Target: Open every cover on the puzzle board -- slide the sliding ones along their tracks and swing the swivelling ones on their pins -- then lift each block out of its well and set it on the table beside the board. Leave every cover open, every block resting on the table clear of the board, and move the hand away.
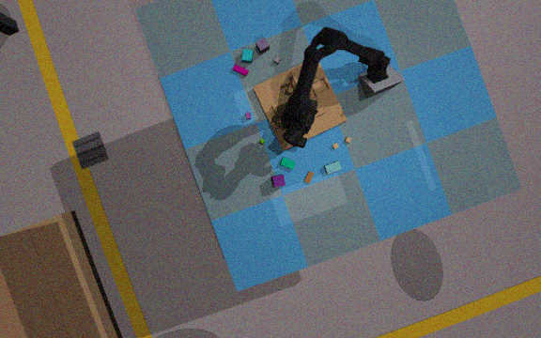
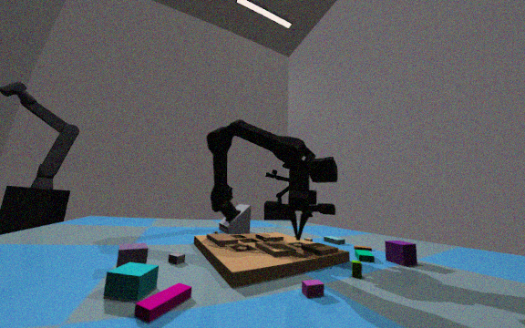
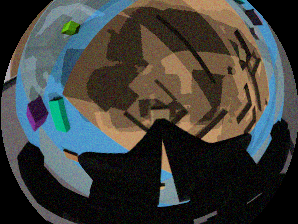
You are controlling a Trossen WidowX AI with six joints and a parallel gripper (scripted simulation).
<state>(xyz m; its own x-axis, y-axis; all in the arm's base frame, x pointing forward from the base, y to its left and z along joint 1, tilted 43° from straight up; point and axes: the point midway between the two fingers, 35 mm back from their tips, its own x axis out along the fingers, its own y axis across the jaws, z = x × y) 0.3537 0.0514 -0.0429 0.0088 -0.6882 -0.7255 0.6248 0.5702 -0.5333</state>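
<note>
My gripper tip is now 10 mm past the grey block, 300 mm to the left of it and 20 mm above it. The rest, counted from my gripper tip: lime block: 180 mm ahead, 20 mm below; green block: 110 mm ahead, 120 mm to the left, 30 mm below; wooden bar: 50 mm ahead, 210 mm to the left, 30 mm below.
</note>
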